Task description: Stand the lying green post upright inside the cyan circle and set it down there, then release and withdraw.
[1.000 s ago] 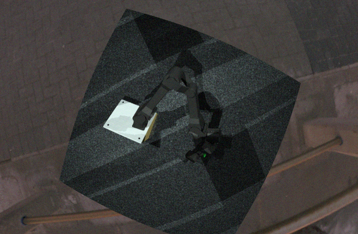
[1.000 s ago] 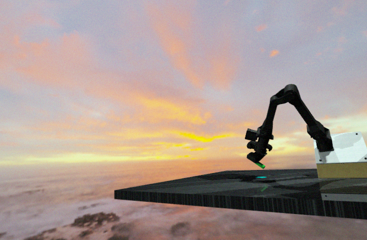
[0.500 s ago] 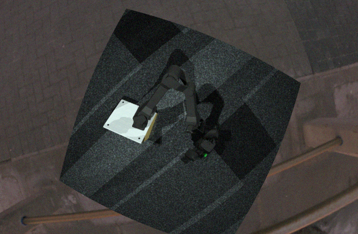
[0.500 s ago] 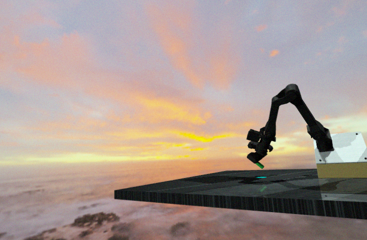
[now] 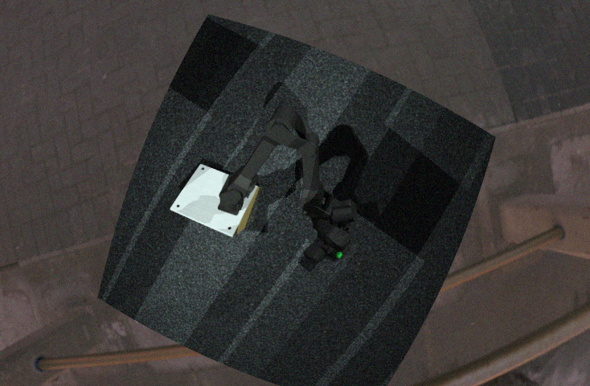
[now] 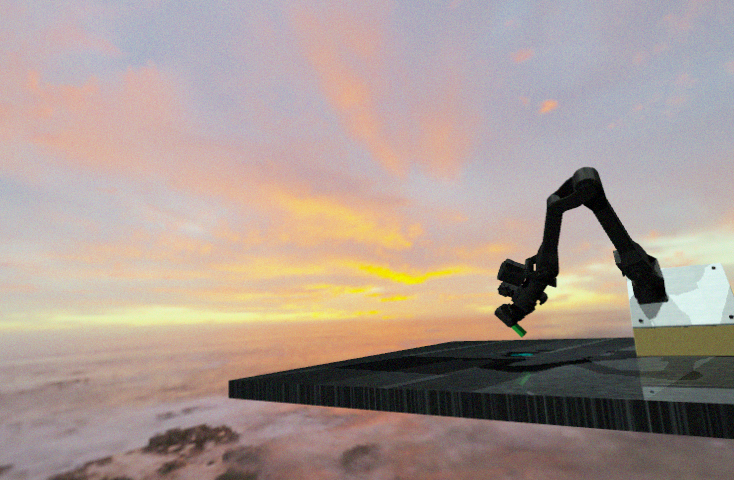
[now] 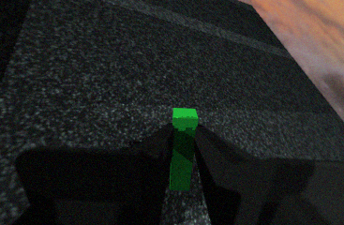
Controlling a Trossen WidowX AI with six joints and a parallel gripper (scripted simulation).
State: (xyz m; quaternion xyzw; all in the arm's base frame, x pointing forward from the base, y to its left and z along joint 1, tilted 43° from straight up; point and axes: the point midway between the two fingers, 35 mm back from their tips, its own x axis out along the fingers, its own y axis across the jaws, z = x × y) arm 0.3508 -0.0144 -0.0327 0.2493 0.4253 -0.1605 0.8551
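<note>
Right now my gripper tip is 30 mm past the cyan circle, 60 mm to the right of it and 90 mm above it. Also, from my gripper tip: green post (10 mm behind, 20 mm below).
</note>
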